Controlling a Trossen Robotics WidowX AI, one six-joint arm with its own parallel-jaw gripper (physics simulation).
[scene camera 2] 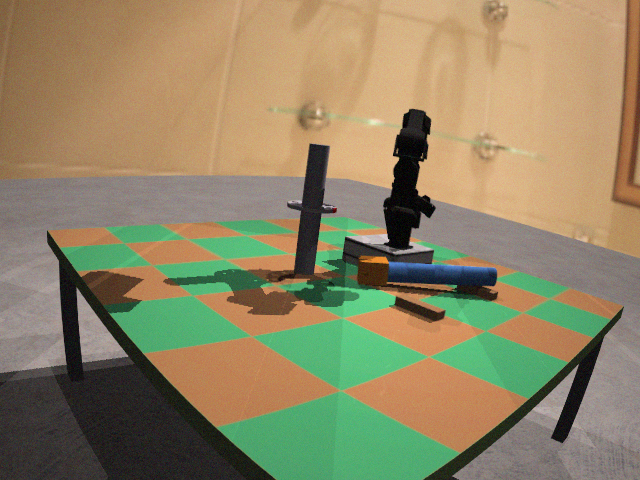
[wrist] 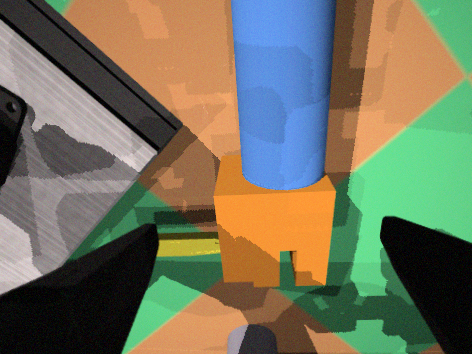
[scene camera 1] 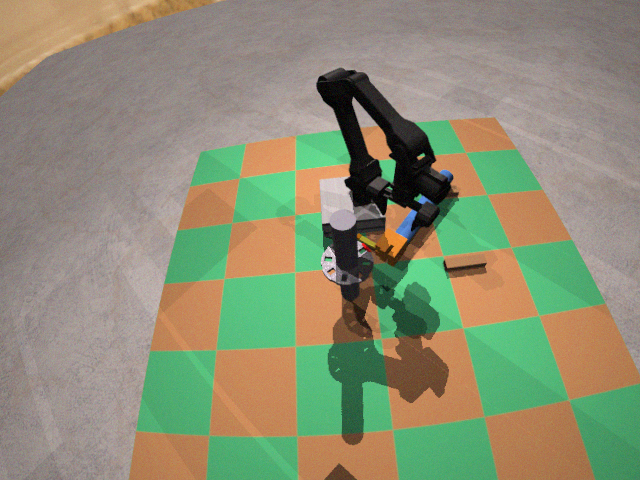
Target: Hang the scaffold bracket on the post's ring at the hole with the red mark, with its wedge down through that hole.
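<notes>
The scaffold bracket's blue tube [scene camera 1: 406, 225] [scene camera 2: 442, 273] [wrist: 285, 100] lies low over the table, with its orange head [scene camera 1: 393, 245] [scene camera 2: 373, 270] [wrist: 270, 215] towards the post. The yellow wedge [scene camera 1: 368, 241] [wrist: 189, 247] sticks out sideways from the head. The upright grey post [scene camera 1: 344, 250] [scene camera 2: 311, 232] [wrist: 252, 341] carries a ring [scene camera 1: 324, 265] [scene camera 2: 293, 205] with holes; its red mark [scene camera 1: 366, 246] [scene camera 2: 334, 210] faces the bracket's side. My gripper [scene camera 1: 404, 201] [wrist: 268, 230] is open above the bracket, its fingers apart on either side of the head in the wrist view. Its fingertips are unclear in scene camera 2.
The arm's grey base [scene camera 1: 336, 198] [scene camera 2: 372, 248] [wrist: 75, 155] stands beside the bracket and behind the post. A brown block [scene camera 1: 465, 263] [scene camera 2: 418, 308] lies on the checkered table. Another brown block [scene camera 1: 453, 192] [scene camera 2: 480, 292] lies beneath the tube's far end.
</notes>
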